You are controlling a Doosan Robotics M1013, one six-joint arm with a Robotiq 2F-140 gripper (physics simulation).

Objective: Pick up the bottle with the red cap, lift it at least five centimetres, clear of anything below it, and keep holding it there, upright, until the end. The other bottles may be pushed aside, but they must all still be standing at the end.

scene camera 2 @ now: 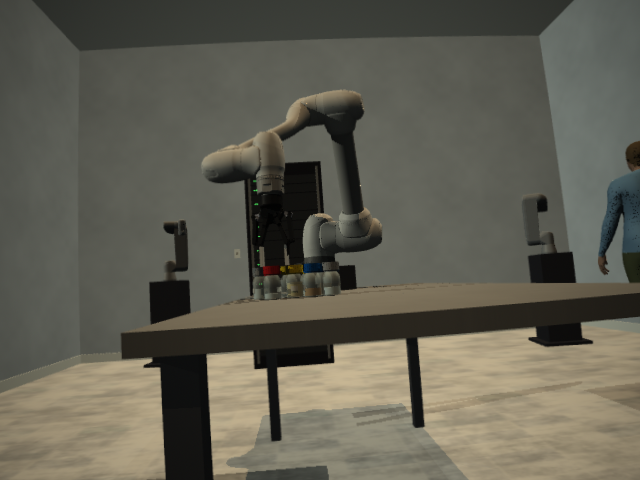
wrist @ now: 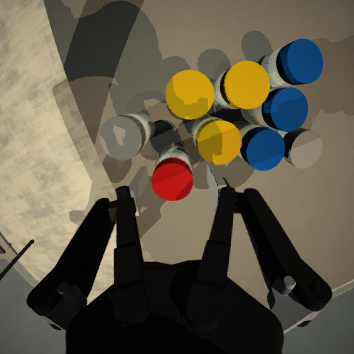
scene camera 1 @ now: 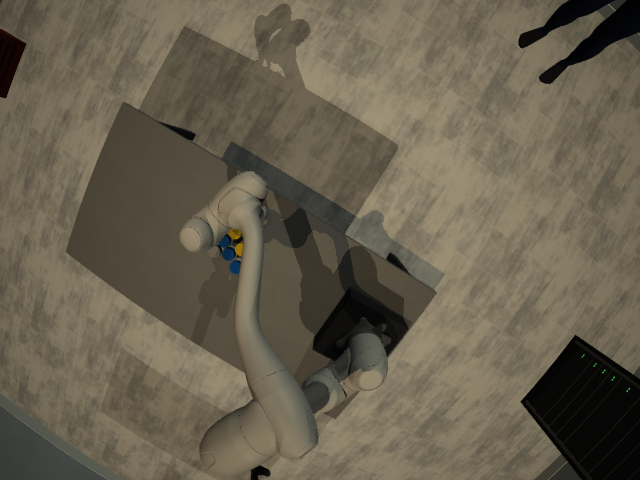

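Seen in the pictures: gripper, fingertip midpoint: point(scene camera 2: 274, 266) point(wrist: 177, 173); arm's base at its link origin: point(scene camera 1: 363, 341).
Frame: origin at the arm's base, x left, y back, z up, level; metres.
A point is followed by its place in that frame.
Observation:
The red-capped bottle point(scene camera 2: 271, 285) @[x -0.068, y -0.788, z -0.063 m] point(wrist: 172, 180) @[x -0.070, y -0.757, z -0.002 m] stands upright on the table point(scene camera 2: 413, 304) @[x 0.297, y -1.370, z -0.107 m] point(scene camera 1: 139, 206) @[x 0.251, y -1.178, z -0.108 m] at the edge of a group of bottles; it does not show in scene camera 1. My gripper point(scene camera 2: 273, 244) point(wrist: 177, 173) @[x -0.063, y -0.748, z -0.003 m] is open and empty, pointing down above the red cap with a gap of air. In the wrist view the red cap lies between the two fingers, slightly beyond the fingertips. A grey-capped bottle point(wrist: 121, 137) @[x -0.122, y -0.693, z -0.002 m] stands to its left and a yellow-capped bottle point(wrist: 219, 142) @[x -0.007, y -0.715, z -0.002 m] to its upper right. The arm hides the gripper in scene camera 1.
Two more yellow-capped bottles point(wrist: 190, 95) @[x -0.036, y -0.658, z -0.002 m] point(wrist: 246, 85) @[x 0.028, y -0.652, z -0.002 m], three blue-capped bottles point(wrist: 301, 61) @[x 0.101, y -0.625, z -0.002 m] point(wrist: 286, 109) @[x 0.079, y -0.682, z -0.002 m] point(wrist: 263, 149) @[x 0.049, y -0.729, z -0.002 m] and a pale-capped bottle point(wrist: 306, 149) @[x 0.115, y -0.735, z -0.002 m] stand upright close by. The table's edge is left of the grey-capped bottle in the wrist view.

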